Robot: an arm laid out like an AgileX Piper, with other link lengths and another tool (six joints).
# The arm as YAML. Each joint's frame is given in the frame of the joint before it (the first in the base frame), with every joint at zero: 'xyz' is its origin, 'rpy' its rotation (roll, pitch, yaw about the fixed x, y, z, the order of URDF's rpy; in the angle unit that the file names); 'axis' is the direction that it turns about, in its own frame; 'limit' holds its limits. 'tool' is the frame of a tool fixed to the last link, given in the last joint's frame.
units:
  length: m
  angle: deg
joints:
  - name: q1
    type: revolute
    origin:
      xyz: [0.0, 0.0, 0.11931]
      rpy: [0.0, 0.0, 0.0]
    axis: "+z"
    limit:
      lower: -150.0
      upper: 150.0
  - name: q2
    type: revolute
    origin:
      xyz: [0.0, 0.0, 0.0]
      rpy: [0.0, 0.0, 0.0]
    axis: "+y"
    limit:
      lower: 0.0
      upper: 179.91
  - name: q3
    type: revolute
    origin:
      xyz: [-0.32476, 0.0, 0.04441]
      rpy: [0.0, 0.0, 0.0]
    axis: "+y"
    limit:
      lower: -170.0
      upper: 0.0
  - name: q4
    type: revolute
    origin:
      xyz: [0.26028, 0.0, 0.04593]
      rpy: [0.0, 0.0, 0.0]
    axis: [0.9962, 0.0, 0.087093]
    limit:
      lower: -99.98
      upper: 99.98
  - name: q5
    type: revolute
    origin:
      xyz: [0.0, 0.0, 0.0]
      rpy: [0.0, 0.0, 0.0]
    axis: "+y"
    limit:
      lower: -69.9
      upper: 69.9
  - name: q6
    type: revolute
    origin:
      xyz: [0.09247, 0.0, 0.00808]
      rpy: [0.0, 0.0, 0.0]
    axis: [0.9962, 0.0, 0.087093]
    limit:
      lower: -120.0
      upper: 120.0
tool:
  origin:
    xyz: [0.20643, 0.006, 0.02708]
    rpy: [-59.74, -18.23, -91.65]
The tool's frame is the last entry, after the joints.
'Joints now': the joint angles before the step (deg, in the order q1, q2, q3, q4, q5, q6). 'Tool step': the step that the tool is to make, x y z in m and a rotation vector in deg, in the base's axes. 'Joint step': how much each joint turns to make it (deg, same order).
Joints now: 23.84 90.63 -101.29 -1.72 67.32 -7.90
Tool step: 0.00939 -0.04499 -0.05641 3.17 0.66 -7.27
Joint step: -6.64 -4.32 17.97 2.37 -14.13 1.44
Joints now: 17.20 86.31 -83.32 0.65 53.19 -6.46
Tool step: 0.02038 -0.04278 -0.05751 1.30 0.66 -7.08
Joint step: -5.56 1.44 10.72 0.38 -11.87 1.69
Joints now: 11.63 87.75 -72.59 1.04 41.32 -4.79
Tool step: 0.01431 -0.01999 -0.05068 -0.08 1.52 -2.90
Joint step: -2.53 4.14 5.23 0.07 -7.87 0.27
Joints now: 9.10 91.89 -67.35 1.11 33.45 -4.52
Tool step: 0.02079 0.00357 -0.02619 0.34 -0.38 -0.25
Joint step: -0.01 4.66 0.35 0.35 -5.44 -0.01
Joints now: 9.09 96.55 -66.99 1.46 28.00 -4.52
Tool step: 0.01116 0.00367 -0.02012 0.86 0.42 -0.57
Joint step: 0.00 3.30 0.00 1.07 -3.02 0.01
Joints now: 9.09 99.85 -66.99 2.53 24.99 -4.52
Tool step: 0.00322 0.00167 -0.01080 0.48 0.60 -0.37
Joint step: 0.00 1.53 0.00 0.67 -1.02 0.01
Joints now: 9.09 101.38 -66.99 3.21 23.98 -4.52
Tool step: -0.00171 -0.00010 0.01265 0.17 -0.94 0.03
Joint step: 0.00 -1.57 -0.01 0.01 0.62 0.00
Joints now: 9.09 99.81 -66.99 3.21 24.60 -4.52
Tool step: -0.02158 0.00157 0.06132 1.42 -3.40 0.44
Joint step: 0.00 -8.57 0.00 1.41 5.03 -0.88
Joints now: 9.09 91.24 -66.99 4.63 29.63 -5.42
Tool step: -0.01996 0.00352 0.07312 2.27 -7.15 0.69
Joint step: 0.00 -9.22 0.32 2.26 1.57 -1.57
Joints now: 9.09 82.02 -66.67 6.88 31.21 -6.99
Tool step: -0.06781 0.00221 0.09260 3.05 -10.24 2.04
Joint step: 0.00 -16.93 3.72 3.90 2.90 -3.14
